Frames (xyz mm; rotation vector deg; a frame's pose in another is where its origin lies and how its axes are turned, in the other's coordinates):
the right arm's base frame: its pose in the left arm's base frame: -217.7 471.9 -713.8 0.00 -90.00 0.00
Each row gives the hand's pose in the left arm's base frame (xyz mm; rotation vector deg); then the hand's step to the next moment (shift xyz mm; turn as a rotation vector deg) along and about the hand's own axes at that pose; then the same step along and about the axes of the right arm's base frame.
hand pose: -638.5 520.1 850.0 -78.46 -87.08 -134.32
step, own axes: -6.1 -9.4 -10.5 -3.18 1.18 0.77
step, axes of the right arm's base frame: -12.4 -5.4 7.3 -1.20 -1.33 -2.98
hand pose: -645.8 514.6 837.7 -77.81 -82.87 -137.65
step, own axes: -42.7 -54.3 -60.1 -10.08 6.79 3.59
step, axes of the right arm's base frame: -78.8 -29.2 36.3 -1.43 -5.13 -11.50
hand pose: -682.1 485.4 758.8 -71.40 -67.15 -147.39
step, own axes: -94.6 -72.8 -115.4 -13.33 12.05 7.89
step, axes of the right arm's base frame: -154.5 -48.3 36.9 1.20 -6.92 -18.33
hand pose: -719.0 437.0 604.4 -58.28 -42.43 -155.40
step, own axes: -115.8 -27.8 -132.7 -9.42 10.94 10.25
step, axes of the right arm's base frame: -172.4 -45.5 -2.9 4.83 -4.66 -16.38
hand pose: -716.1 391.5 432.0 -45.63 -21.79 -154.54
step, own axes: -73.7 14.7 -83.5 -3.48 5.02 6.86
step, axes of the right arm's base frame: -106.7 -25.8 -24.1 4.44 -1.60 -7.88
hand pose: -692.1 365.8 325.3 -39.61 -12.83 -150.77
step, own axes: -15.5 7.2 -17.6 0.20 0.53 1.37
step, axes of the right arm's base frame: -22.6 -5.6 -7.7 1.31 -0.20 -0.66
